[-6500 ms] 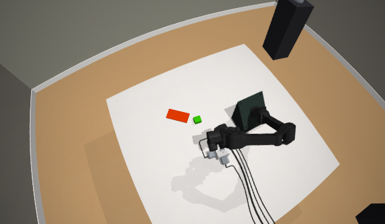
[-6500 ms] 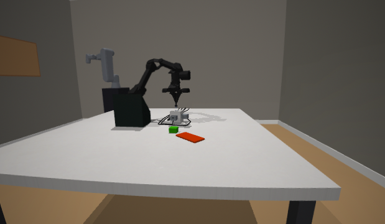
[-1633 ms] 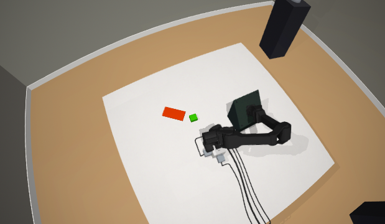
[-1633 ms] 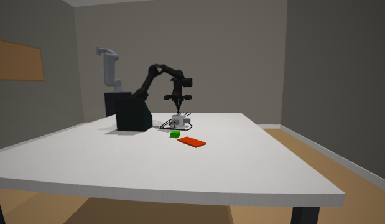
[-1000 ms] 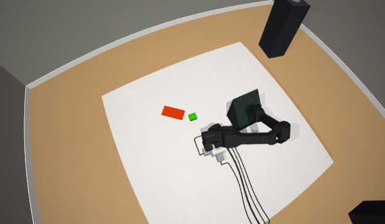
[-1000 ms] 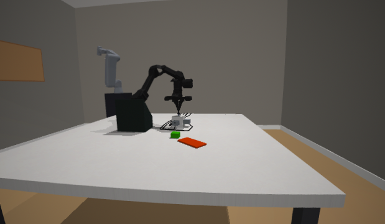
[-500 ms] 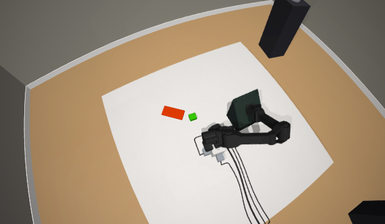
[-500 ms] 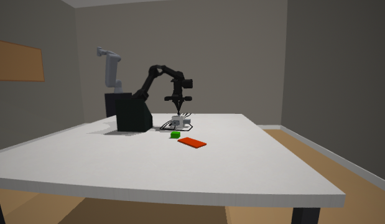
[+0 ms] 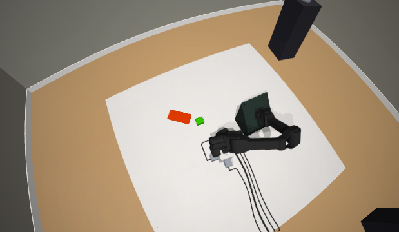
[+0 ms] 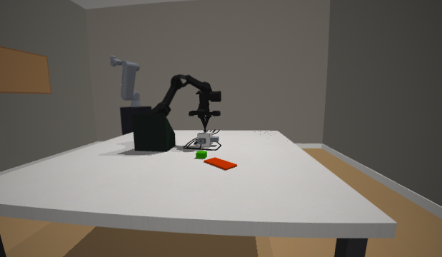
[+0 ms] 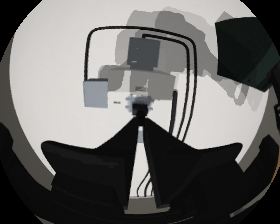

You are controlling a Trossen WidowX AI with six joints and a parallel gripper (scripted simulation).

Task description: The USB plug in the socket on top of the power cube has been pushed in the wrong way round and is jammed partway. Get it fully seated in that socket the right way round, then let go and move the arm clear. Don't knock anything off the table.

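My gripper tip is 20 mm above the dark USB plug. Round my gripper tip: green block (60 mm ahead, 250 mm to the right, 100 mm below); orange-red slab (170 mm ahead, 330 mm to the right, 110 mm below).
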